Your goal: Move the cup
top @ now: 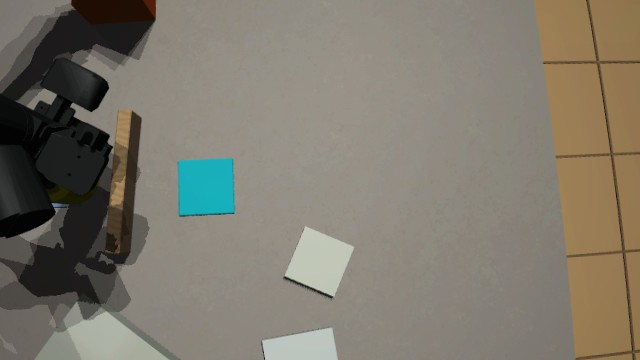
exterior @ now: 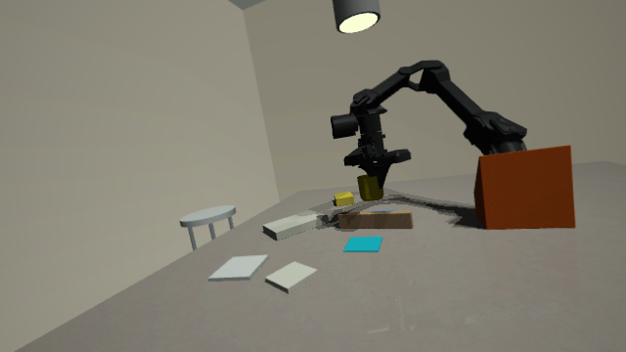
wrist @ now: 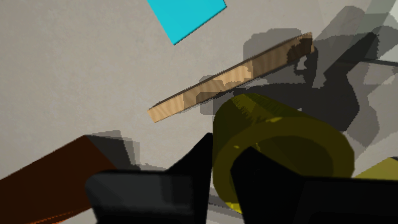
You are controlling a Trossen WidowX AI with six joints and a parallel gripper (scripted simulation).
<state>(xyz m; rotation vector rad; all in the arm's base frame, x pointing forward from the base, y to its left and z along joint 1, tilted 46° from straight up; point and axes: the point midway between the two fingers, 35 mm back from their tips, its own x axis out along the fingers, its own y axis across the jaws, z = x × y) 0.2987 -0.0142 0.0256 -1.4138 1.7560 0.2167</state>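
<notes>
Now: the cyan pad 3 cm ahead of my gripper tip, 14 cm to the left of it and 11 cm below it. The rest, counted from my gripper tip: wooden bar (2 cm ahead, 3 cm to the left, 9 cm below); blue pad (1 cm ahead, 9 cm to the right, 11 cm below); yellow cup (2 cm ahead, 2 cm to the right).
</notes>
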